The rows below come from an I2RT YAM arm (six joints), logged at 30 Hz.
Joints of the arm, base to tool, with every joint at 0 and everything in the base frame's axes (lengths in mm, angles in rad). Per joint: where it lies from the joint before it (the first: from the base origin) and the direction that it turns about. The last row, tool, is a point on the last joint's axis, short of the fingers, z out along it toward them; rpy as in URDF.
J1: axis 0 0 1 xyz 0 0 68
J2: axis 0 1 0 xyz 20 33.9 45.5
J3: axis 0 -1 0 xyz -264 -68.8 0
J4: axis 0 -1 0 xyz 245 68.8 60
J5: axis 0 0 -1 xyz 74 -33.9 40.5
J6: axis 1 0 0 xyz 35.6 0 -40.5
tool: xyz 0 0 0 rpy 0 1.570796 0
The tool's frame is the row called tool.
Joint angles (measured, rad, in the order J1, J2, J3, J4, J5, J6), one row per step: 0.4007 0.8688 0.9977 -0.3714 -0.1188 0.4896; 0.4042 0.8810 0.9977 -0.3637 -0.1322 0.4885; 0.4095 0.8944 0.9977 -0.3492 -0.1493 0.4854; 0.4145 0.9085 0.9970 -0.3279 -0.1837 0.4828; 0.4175 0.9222 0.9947 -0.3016 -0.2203 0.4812; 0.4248 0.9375 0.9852 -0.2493 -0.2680 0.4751; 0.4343 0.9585 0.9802 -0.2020 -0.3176 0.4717; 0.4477 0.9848 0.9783 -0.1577 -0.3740 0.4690; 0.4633 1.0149 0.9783 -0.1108 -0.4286 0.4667; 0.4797 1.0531 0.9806 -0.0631 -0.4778 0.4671; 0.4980 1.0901 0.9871 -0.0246 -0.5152 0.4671; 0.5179 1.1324 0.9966 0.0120 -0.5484 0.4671; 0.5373 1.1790 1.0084 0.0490 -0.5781 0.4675; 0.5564 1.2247 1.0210 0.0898 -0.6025 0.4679; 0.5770 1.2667 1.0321 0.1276 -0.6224 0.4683; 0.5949 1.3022 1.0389 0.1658 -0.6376 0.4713
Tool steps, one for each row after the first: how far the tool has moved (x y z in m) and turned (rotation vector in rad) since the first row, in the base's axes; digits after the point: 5 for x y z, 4 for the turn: 0.00265 0.00238 -0.00127 0.0003 0.0049 0.0168; 0.00551 0.00540 -0.00208 0.0019 0.0039 0.0394; 0.00838 0.00906 -0.00256 0.0099 -0.0002 0.0784; 0.01139 0.01246 -0.00303 0.0203 -0.0074 0.1174; 0.01489 0.01750 -0.00359 0.0349 -0.0324 0.1728; 0.01891 0.02345 -0.00431 0.0492 -0.0503 0.2317; 0.02311 0.03080 -0.00547 0.0633 -0.0625 0.3010; 0.02762 0.03898 -0.00670 0.0770 -0.0754 0.3709; 0.03359 0.04817 -0.00909 0.0900 -0.0822 0.4357; 0.03879 0.05739 -0.01110 0.0993 -0.0863 0.4910; 0.04463 0.06766 -0.01389 0.1069 -0.0865 0.5436; 0.05116 0.07852 -0.01738 0.1136 -0.0849 0.5922; 0.05735 0.08938 -0.02052 0.1207 -0.0892 0.6354; 0.06220 0.10025 -0.02402 0.1269 -0.0929 0.6758; 0.06593 0.10969 -0.02760 0.1346 -0.0977 0.7085
